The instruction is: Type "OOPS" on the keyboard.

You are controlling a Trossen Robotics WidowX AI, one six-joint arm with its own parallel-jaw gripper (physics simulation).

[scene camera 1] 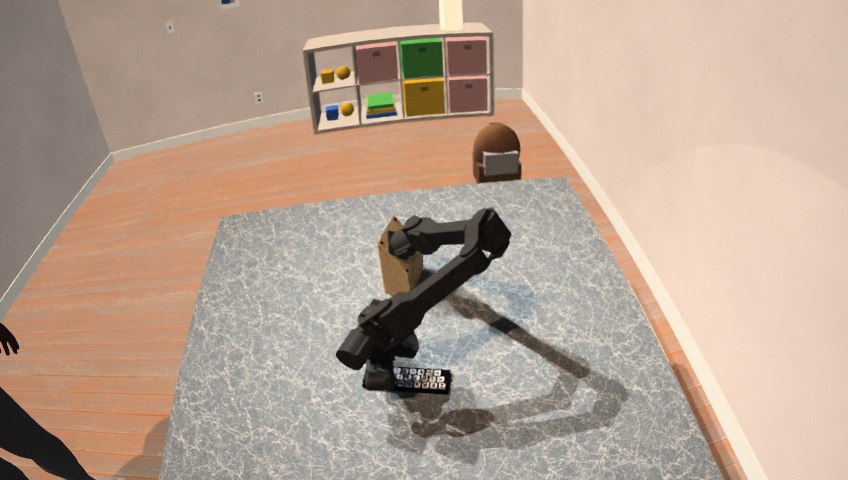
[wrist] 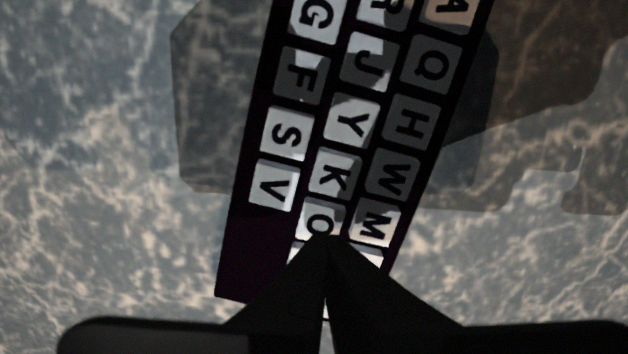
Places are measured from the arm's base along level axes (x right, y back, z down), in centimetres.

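Pixels of known places: gripper, fingertip midpoint: (wrist: 324,247); arm's base at its link origin: (scene camera 1: 397,245).
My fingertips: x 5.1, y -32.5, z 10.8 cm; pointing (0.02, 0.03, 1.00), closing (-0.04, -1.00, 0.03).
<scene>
Ahead of a thing's pixels: the offset from my fingertips to its top centre. Level surfaces: height alone.
The dark keyboard {dx -5.4, dy -0.7, dz +1.0 cm} (scene camera 1: 422,390) (wrist: 255,250) with pale letter keys lies flat on the grey marbled surface. My gripper (scene camera 1: 378,380) (wrist: 324,247) is shut and empty, pointing down at the keyboard's left end in the scene view and hiding that end. In the wrist view its fingertips overlap the edge of the O key {dx -0.3, dy +0.1, dz +1.0 cm} (wrist: 316,223); I cannot tell whether they touch it. The S key {dx -3.4, dy +1.5, dz +1.0 cm} (wrist: 287,135) is up and left of the fingertips, past the V key {dx -1.5, dy +1.9, dz +1.0 cm} (wrist: 275,186). The K key {dx -2.1, dy -0.2, dz +1.0 cm} (wrist: 334,174) is beyond the O key. The P key does not show in the wrist view.
A tan wooden block (scene camera 1: 397,273) stands behind the keyboard, beside the arm's far end. The marbled surface {dz +2.8 cm} (scene camera 1: 267,297) extends around both. A brown backpack (scene camera 1: 496,142), a shelf unit (scene camera 1: 392,36) and part of a dark figure (scene camera 1: 29,428) are beyond it.
</scene>
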